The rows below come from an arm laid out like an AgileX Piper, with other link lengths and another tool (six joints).
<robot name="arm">
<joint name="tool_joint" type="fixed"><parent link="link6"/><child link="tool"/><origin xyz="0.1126 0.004 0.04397" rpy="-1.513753 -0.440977 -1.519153"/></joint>
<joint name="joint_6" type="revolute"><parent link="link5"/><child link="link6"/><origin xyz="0.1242 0 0.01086" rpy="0 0 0"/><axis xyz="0.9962 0 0.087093"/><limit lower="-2.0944" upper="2.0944"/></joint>
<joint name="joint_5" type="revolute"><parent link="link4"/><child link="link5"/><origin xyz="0 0 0" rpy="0 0 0"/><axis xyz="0 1 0"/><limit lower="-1.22" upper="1.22"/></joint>
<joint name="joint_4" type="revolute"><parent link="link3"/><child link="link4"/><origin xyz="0.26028 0 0.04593" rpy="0 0 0"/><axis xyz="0.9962 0 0.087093"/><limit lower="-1.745" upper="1.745"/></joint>
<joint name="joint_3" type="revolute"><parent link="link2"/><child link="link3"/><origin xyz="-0.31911 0 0.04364" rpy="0 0 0"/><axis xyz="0 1 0"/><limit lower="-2.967" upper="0"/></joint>
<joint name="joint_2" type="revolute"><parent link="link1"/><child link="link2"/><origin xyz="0 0 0" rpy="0 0 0"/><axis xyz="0 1 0"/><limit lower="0" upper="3.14"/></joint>
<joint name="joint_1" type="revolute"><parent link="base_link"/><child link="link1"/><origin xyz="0 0 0.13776" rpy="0 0 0"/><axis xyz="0 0 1"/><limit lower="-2.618" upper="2.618"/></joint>
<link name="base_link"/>
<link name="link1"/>
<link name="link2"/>
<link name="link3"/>
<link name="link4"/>
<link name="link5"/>
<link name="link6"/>
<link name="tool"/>
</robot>
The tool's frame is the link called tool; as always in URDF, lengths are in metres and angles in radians.
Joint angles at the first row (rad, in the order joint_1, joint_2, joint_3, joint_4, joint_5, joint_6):
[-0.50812, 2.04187, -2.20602, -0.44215, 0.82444, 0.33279]
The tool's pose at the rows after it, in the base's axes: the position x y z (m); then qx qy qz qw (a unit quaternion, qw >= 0):
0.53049 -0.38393 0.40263 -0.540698 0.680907 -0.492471 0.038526
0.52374 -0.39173 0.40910 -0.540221 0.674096 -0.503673 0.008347
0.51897 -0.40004 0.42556 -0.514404 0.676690 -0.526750 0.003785
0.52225 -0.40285 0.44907 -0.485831 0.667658 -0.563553 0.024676
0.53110 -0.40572 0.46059 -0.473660 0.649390 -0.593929 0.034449
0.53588 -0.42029 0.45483 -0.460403 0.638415 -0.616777 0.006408
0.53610 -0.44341 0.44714 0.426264 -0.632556 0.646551 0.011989
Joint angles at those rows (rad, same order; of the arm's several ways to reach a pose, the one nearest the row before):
[-0.50813, 2.05039, -2.20820, -0.47633, 0.82673, 0.33278]
[-0.50811, 2.05055, -2.21237, -0.54728, 0.83241, 0.34118]
[-0.50812, 2.05706, -2.24016, -0.61223, 0.82561, 0.41101]
[-0.50811, 2.05857, -2.25412, -0.66256, 0.75987, 0.49885]
[-0.50813, 2.07359, -2.25419, -0.72799, 0.68116, 0.56834]
[-0.50812, 2.11689, -2.25415, -0.89075, 0.64613, 0.68939]
[-0.52244, 2.17380, -2.25417, -1.10821, 0.61073, 0.90886]

